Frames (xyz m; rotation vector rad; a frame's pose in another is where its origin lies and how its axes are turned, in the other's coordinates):
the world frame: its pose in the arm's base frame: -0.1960 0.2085 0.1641 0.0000 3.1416 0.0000
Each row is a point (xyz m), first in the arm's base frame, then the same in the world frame.
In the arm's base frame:
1: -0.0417 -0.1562 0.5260
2: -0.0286 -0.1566 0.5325
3: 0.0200 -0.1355 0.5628
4: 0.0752 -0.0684 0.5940
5: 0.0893 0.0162 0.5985
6: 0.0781 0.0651 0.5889
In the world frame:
1: -0.1543 -0.3647 -0.3619
2: -0.1674 -0.3651 -0.3684
3: -0.2160 -0.3440 -0.3987
4: -0.2712 -0.2769 -0.4299
5: -0.2853 -0.1923 -0.4344
6: -0.2741 -0.1434 -0.4248

